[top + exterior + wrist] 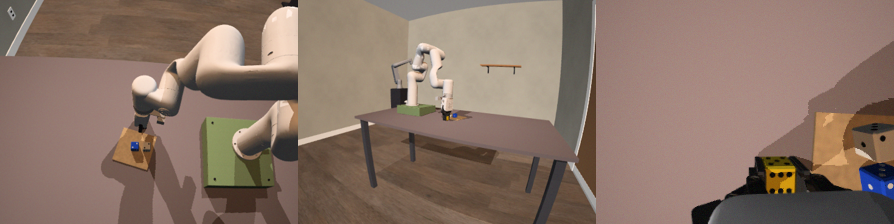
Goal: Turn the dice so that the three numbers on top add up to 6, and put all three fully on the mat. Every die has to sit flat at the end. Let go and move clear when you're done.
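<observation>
Right now my hand is 11 cm to the right of the blue die and 3 cm short of it. Also, from my hand: yellow die 1 cm below; then tan mat 11 cm to the left, 3 cm ahead, 2 cm below; then white die 11 cm to the left, 1 cm behind.
</observation>
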